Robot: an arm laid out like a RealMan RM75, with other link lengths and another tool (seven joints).
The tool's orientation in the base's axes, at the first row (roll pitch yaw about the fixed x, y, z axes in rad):
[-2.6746 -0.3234 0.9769]
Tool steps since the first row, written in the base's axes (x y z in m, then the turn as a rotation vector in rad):
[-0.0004 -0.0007 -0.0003 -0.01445 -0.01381 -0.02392]
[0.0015 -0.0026 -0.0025 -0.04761 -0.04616 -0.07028]
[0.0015 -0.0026 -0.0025 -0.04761 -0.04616 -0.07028]
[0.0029 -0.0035 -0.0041 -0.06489 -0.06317 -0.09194]
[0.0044 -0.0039 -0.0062 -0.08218 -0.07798 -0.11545]
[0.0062 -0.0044 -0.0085 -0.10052 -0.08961 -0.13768]
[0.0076 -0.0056 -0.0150 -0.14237 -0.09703 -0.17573]
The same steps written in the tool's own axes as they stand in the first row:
[-0.0009 0.0001 0.0000 -0.02612 0.00362 0.01662]
[-0.0020 0.0033 0.0005 -0.08387 0.00855 0.04722]
[-0.0020 0.0033 0.0005 -0.08387 0.00855 0.04722]
[-0.0025 0.0055 0.0011 -0.11329 0.01010 0.06098]
[-0.0027 0.0077 0.0024 -0.14157 0.01161 0.07737]
[-0.0029 0.0104 0.0037 -0.16750 0.01049 0.09446]
[-0.0051 0.0148 0.0083 -0.20763 -0.00476 0.13203]

